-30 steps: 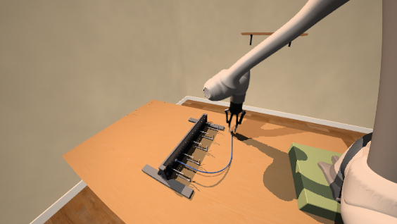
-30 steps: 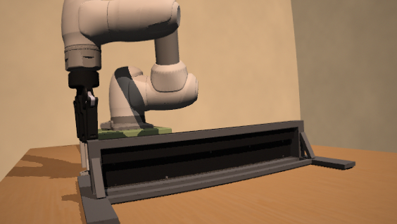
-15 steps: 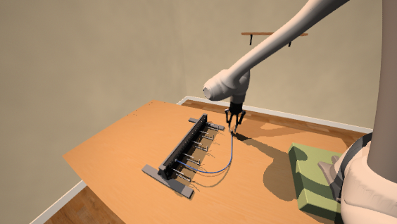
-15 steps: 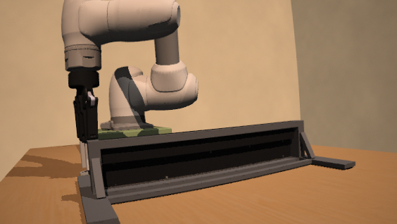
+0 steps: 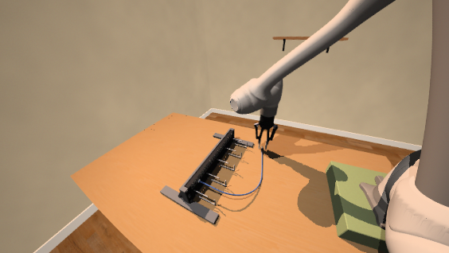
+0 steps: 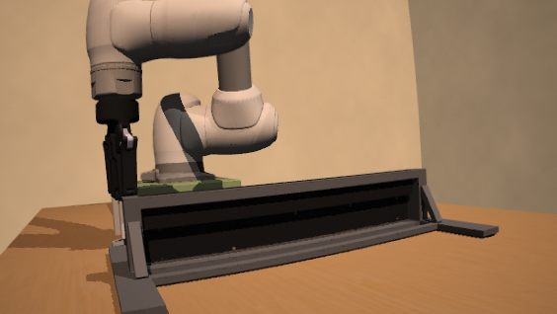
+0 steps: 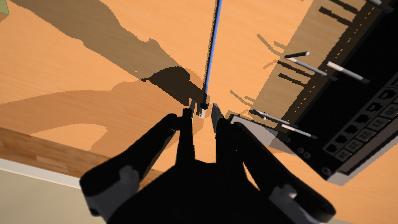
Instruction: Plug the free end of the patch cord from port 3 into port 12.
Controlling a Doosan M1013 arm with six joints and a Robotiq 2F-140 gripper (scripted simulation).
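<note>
My gripper is now 40 mm above the plug and 10 mm to the left of it.
</note>
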